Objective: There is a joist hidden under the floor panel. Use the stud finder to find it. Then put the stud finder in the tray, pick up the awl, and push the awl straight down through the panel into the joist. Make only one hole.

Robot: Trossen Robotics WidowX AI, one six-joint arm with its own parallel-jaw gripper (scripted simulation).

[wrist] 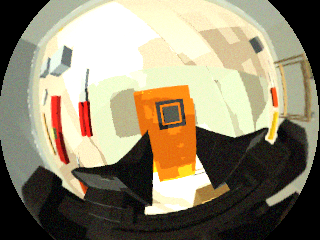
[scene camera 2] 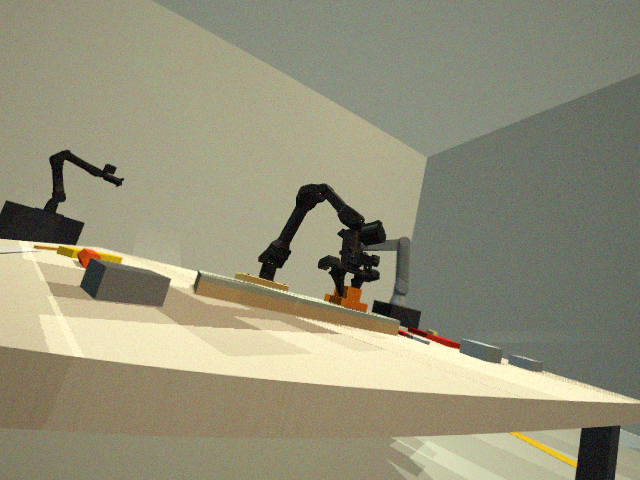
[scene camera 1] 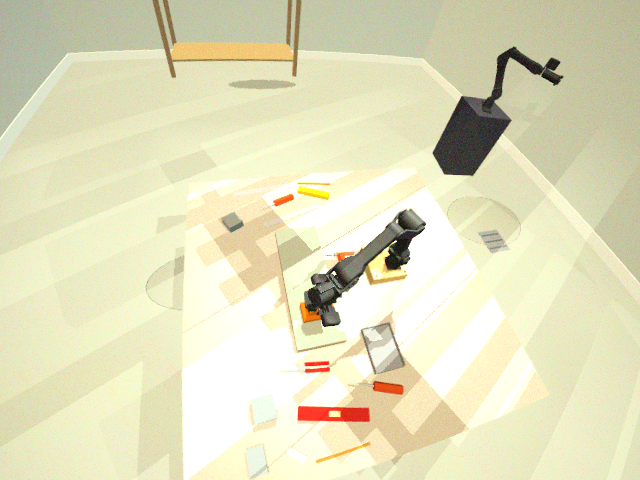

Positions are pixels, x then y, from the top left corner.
Labels:
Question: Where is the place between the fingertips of the gripper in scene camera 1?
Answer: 316,309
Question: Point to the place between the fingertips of the gripper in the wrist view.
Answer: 168,129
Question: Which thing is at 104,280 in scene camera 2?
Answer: A grey block.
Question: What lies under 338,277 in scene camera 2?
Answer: The gripper.

